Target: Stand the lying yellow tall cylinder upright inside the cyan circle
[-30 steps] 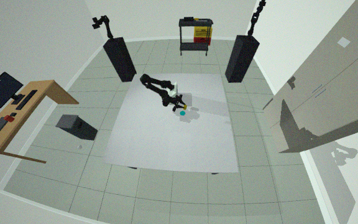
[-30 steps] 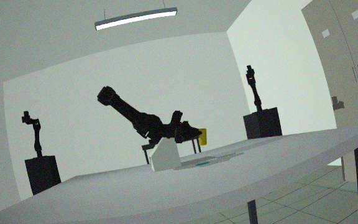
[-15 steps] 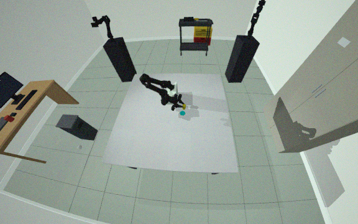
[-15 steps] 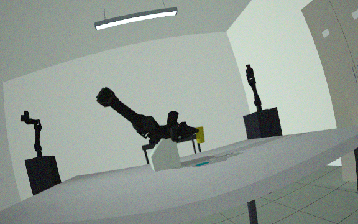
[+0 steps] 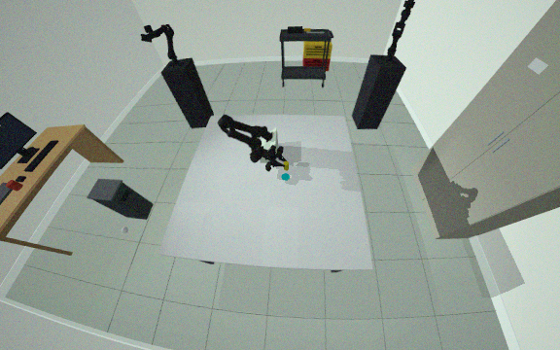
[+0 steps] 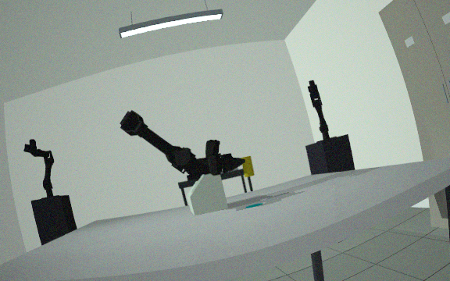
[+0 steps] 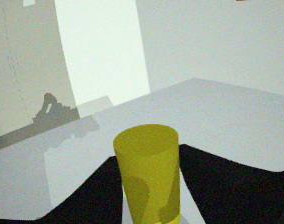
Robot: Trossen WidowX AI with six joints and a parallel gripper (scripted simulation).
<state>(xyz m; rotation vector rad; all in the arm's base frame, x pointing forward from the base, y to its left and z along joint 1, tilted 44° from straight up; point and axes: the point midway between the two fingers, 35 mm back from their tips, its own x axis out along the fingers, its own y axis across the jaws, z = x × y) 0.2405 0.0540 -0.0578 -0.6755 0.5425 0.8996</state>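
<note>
Now: the cyan circle 160 mm below my gripper tip and 10 mm to the right of it. From my gripper tip the other things lie so: yellow cylinder: 20 mm below.
</note>
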